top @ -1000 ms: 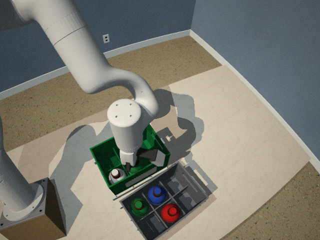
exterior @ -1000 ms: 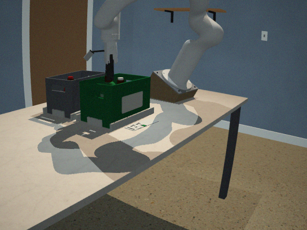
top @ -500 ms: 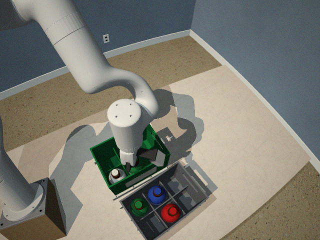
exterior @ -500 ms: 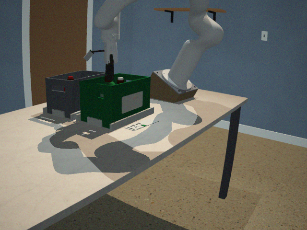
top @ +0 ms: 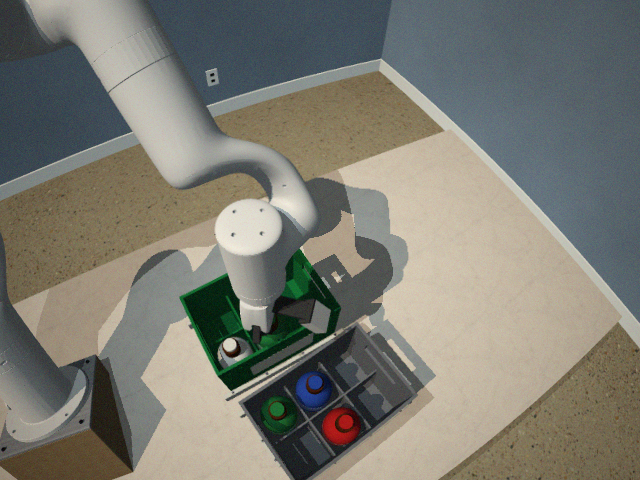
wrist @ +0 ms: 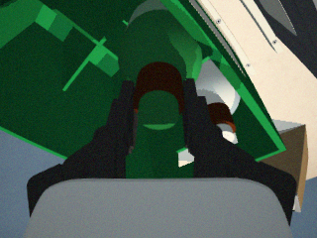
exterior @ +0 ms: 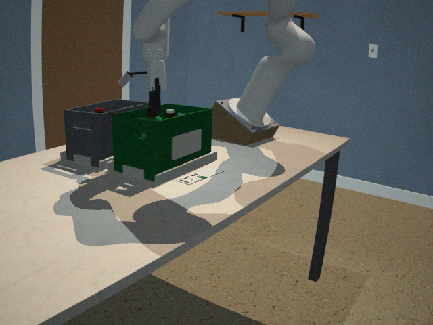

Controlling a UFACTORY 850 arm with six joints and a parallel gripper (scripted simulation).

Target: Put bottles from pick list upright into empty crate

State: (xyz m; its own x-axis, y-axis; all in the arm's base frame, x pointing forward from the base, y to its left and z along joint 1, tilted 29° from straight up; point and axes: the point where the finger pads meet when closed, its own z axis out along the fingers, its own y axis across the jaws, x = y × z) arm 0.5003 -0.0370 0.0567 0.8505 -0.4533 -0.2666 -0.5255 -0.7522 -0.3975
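Right now my hand is 40 mm to the right of the green crate and 100 mm above it. From my hand the other things lie so: whitish bottle 80 mm behind, 20 mm to the right, 100 mm below; blue bottle 40 mm ahead, 140 mm to the right, 100 mm below; green bottle 40 mm behind, 170 mm to the right, 100 mm below.
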